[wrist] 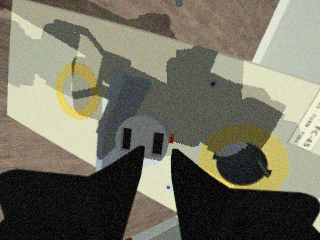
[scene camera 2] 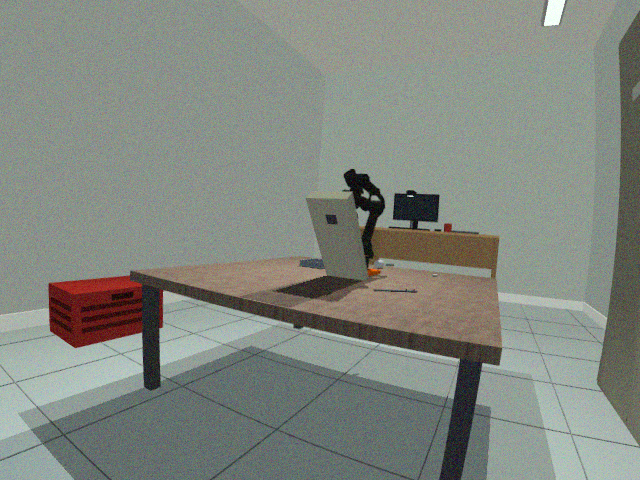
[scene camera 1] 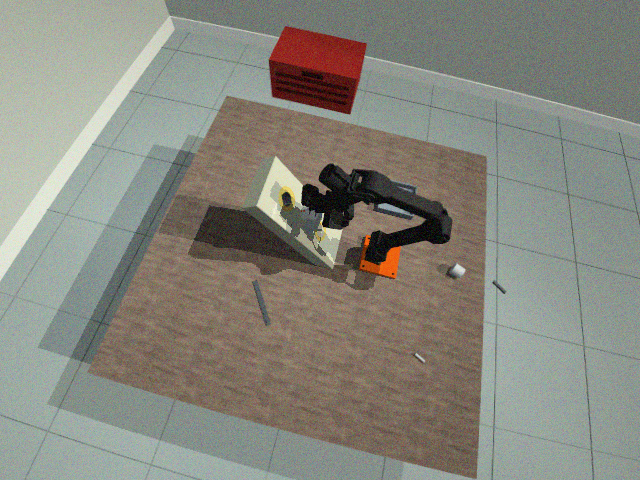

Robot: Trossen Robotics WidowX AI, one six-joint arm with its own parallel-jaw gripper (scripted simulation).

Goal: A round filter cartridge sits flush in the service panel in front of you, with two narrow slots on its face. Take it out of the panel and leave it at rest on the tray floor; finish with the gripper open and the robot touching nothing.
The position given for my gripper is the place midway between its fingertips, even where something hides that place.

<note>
In view: my gripper (scene camera 1: 312, 210) and a cream service panel (scene camera 1: 274, 198).
My gripper shows as well in the wrist view (wrist: 157, 152). The cream service panel also shows in the wrist view (wrist: 243, 123).
</note>
